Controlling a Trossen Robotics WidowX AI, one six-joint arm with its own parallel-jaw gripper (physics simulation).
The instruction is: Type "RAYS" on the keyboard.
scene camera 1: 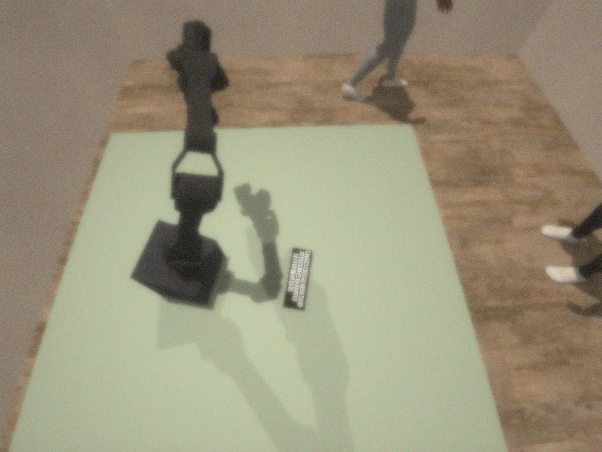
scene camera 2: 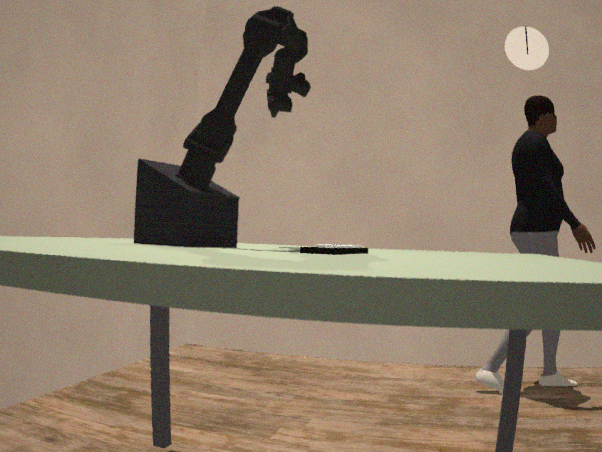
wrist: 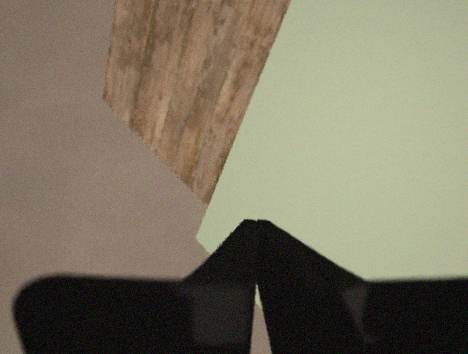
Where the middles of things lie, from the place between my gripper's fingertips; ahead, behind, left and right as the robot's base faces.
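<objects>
There's a black keyboard [scene camera 1: 288, 303] here, and it's 360 mm below my hand, 460 mm to the right of it and 190 mm ahead of it.
</objects>
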